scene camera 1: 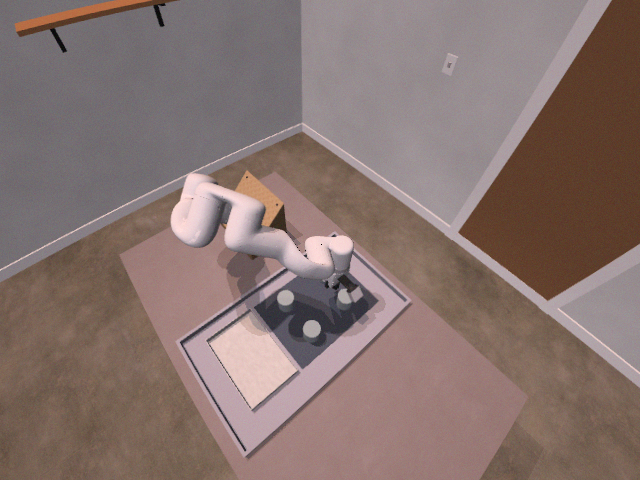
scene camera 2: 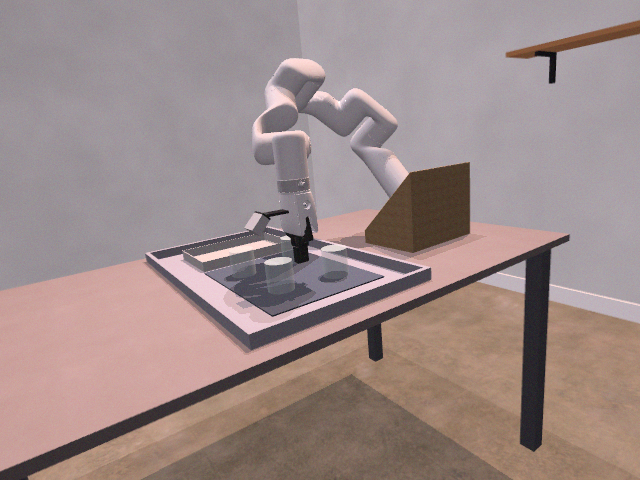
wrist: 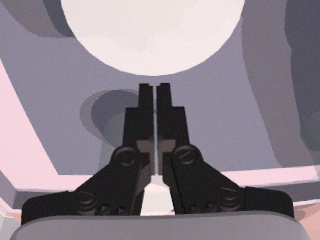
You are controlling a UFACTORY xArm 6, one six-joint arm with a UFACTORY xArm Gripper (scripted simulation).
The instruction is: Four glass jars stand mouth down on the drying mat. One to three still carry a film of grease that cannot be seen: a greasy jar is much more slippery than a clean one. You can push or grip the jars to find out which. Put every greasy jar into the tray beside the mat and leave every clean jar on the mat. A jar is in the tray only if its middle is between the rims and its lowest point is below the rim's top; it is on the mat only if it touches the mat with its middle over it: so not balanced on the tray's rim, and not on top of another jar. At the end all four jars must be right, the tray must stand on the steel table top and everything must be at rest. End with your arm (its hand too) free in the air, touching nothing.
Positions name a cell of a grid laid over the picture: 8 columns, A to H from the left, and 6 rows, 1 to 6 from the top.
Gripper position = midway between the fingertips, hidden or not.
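Observation:
My gripper (scene camera 2: D4), visible also in the wrist view (wrist: D3). Pale tray (scene camera 1: D5), out of frame in the wrist view. Jar (scene camera 2: D4). Jar (scene camera 2: E4). Jar (scene camera 2: D4). Dark drying mat (wrist: G3).

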